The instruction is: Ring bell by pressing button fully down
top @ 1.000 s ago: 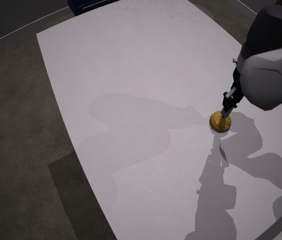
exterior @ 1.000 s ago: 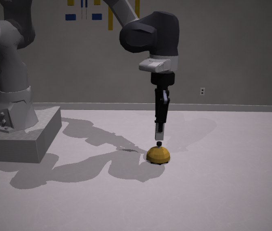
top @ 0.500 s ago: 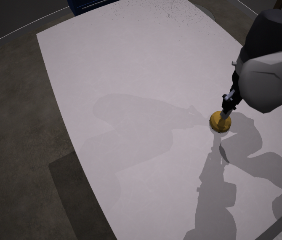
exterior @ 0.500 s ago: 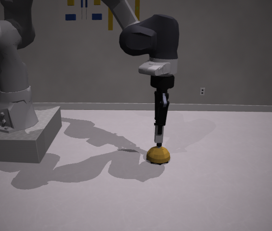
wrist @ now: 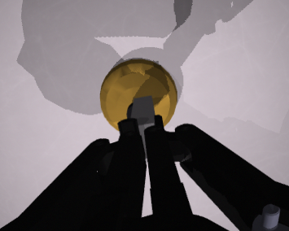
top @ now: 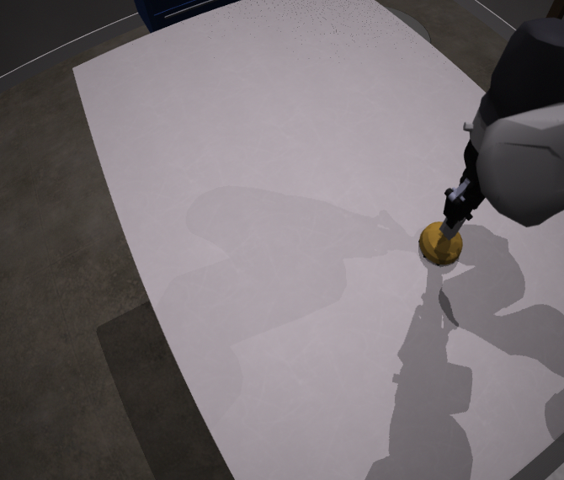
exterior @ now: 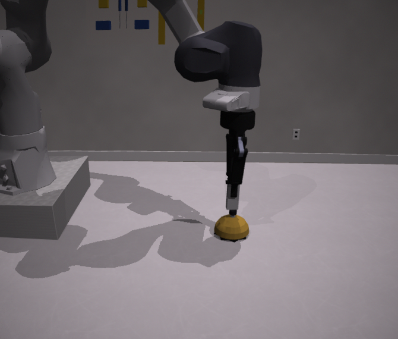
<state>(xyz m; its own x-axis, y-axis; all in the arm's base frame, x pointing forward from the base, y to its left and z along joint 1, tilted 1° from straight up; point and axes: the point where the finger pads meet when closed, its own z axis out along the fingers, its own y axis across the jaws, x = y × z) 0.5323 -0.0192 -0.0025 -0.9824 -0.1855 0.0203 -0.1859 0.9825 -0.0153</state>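
My gripper is now 40 mm above the black button and 10 mm to the left of it. Also, from my hand: bell (60 mm below, 10 mm to the right).
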